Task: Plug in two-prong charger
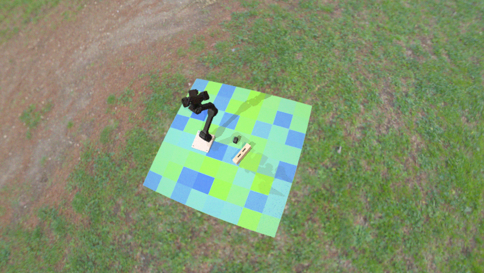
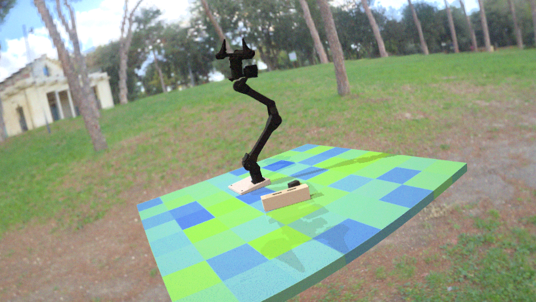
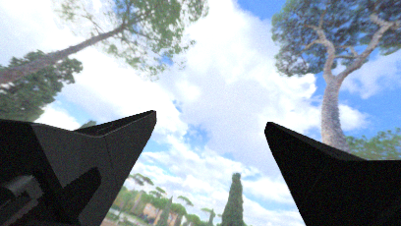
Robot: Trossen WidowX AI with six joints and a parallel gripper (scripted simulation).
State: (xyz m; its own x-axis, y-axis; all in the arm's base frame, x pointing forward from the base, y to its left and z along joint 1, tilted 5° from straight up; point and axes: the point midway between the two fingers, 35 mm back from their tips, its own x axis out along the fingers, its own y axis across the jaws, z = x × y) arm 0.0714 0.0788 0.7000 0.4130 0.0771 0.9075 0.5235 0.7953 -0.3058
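Right now the two-prong charger is 140 mm ahead of my gripper tip, 100 mm to the left of it and 740 mm below it.
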